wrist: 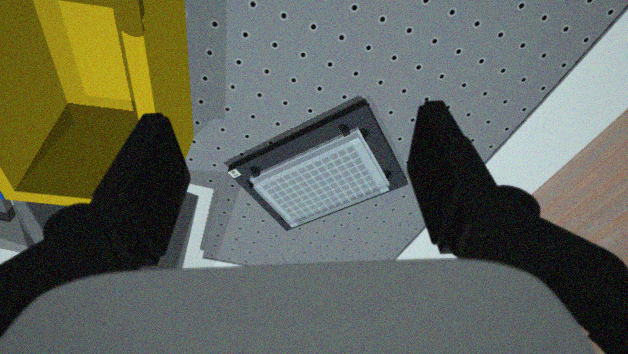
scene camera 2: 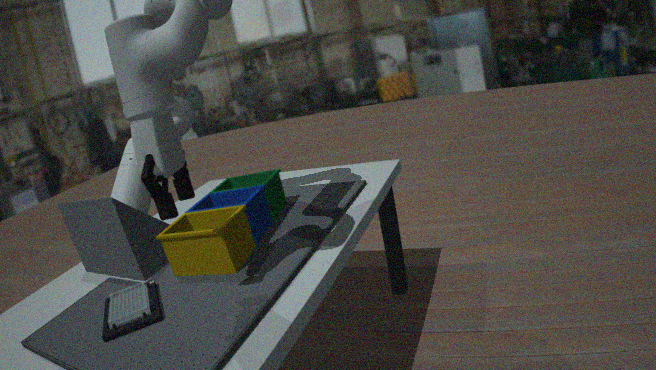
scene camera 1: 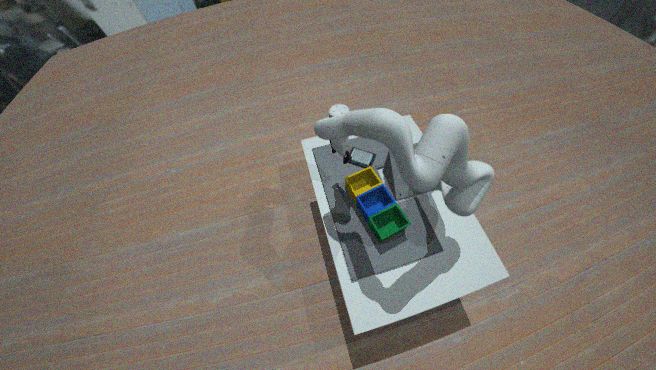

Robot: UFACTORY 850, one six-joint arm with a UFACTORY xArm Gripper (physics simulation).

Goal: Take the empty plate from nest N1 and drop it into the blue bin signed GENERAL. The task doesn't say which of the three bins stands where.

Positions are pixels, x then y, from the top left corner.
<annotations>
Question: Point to a dark nest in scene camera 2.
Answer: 155,316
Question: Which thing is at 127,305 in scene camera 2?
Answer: A plate.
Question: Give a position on a plate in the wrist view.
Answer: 342,171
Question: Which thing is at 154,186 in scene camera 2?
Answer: My gripper.
</annotations>
